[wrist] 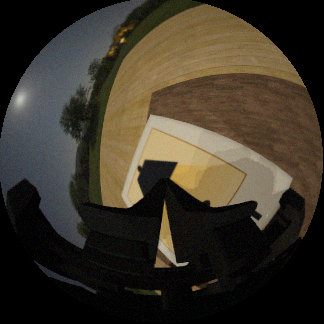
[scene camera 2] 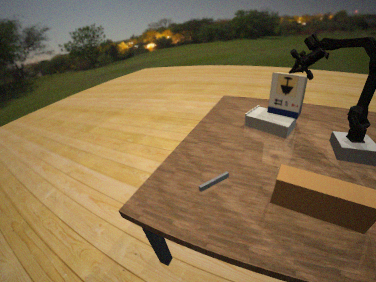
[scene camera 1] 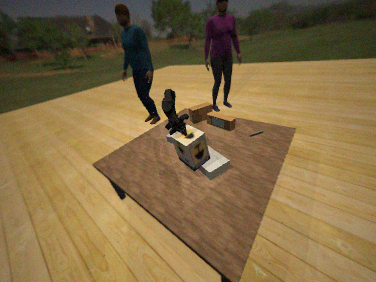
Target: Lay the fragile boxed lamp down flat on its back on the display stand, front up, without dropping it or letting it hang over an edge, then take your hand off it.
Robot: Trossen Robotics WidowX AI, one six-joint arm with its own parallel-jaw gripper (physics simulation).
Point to a white display stand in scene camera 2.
258, 118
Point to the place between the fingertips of my gripper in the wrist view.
164, 181
